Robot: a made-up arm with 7 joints. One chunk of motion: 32 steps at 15 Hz.
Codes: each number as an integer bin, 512 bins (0 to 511) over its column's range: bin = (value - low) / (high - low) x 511, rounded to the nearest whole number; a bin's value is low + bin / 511 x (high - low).
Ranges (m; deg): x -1.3..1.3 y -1.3..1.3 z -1.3..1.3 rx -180..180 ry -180..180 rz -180..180
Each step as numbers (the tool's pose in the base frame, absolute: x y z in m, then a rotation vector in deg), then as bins.
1 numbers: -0.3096 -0.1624 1.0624 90.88 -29.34 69.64
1 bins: 195 224 464 384 214 354
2 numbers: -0.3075 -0.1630 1.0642 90.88 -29.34 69.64
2 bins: 195 223 465 384 214 354
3 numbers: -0.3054 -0.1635 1.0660 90.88 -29.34 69.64
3 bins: 195 223 465 384 214 354
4 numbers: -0.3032 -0.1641 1.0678 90.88 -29.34 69.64
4 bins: 196 223 465 384 214 354
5 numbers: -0.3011 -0.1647 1.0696 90.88 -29.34 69.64
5 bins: 196 223 466 384 214 354
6 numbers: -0.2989 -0.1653 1.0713 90.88 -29.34 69.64
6 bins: 197 223 466 384 214 354
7 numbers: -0.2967 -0.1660 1.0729 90.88 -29.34 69.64
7 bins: 197 223 466 384 214 354
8 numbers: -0.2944 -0.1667 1.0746 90.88 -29.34 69.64
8 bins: 198 223 467 384 214 354
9 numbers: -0.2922 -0.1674 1.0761 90.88 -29.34 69.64
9 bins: 198 223 467 384 214 354
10 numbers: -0.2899 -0.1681 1.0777 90.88 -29.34 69.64
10 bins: 199 222 467 384 214 354
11 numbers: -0.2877 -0.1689 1.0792 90.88 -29.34 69.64
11 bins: 199 222 468 384 214 354
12 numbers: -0.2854 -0.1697 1.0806 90.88 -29.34 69.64
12 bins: 199 222 468 384 214 354
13 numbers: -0.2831 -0.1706 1.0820 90.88 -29.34 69.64
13 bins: 200 222 468 384 214 354
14 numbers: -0.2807 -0.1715 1.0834 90.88 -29.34 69.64
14 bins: 200 222 468 384 214 354
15 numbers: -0.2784 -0.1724 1.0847 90.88 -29.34 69.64
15 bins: 201 222 469 384 214 354
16 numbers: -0.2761 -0.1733 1.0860 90.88 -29.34 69.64
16 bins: 201 221 469 384 214 354
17 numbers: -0.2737 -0.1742 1.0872 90.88 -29.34 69.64
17 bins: 202 221 469 384 214 354
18 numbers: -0.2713 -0.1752 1.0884 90.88 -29.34 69.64
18 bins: 202 221 469 384 214 354
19 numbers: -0.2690 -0.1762 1.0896 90.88 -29.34 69.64
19 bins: 203 221 470 384 214 354
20 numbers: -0.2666 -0.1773 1.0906 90.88 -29.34 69.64
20 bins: 203 221 470 384 214 354
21 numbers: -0.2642 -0.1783 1.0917 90.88 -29.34 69.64
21 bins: 204 220 470 384 214 354
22 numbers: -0.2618 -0.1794 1.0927 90.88 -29.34 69.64
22 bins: 204 220 470 384 214 354
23 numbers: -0.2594 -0.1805 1.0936 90.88 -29.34 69.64
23 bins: 205 220 470 384 214 354
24 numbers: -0.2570 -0.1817 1.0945 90.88 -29.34 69.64
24 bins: 205 220 471 384 214 354
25 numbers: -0.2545 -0.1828 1.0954 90.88 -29.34 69.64
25 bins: 205 220 471 384 214 354
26 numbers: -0.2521 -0.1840 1.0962 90.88 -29.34 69.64
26 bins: 206 219 471 384 214 354
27 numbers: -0.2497 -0.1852 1.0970 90.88 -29.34 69.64
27 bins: 206 219 471 384 214 354
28 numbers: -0.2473 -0.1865 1.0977 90.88 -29.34 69.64
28 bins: 207 219 471 384 214 354
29 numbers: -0.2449 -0.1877 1.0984 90.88 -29.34 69.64
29 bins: 207 219 471 384 214 354
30 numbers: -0.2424 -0.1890 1.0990 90.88 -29.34 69.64
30 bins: 208 218 471 384 214 354
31 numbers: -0.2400 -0.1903 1.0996 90.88 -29.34 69.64
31 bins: 208 218 472 384 214 354
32 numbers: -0.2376 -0.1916 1.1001 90.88 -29.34 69.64
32 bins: 209 218 472 384 214 354
